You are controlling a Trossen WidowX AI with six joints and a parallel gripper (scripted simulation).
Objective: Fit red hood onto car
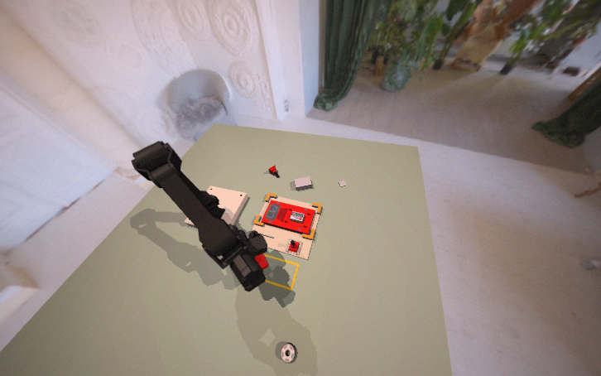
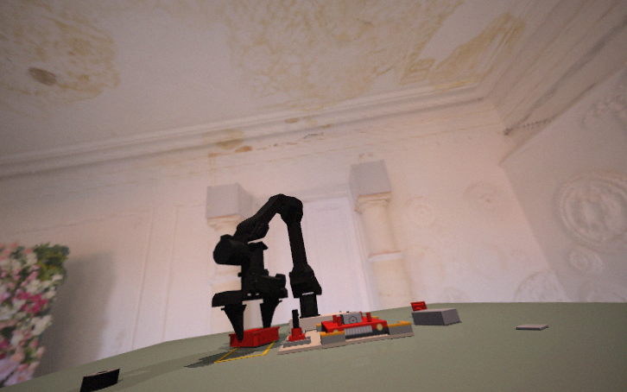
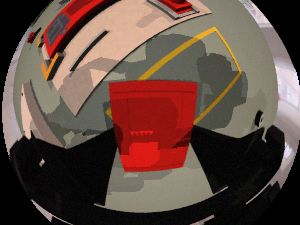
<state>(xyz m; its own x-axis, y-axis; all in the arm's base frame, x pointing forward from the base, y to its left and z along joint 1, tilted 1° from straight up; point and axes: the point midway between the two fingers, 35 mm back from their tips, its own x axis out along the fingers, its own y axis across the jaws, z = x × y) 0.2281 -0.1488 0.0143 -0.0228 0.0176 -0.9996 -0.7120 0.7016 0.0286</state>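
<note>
Now: the grey engine block 21 cm to the left of my gripper tip, 12 cm ahead of it and 1 cm above it. Also, from my gripper tip: small grey tile: 43 cm to the left, 28 cm ahead, 1 cm below; then red hood: right at my gripper tip.
</note>
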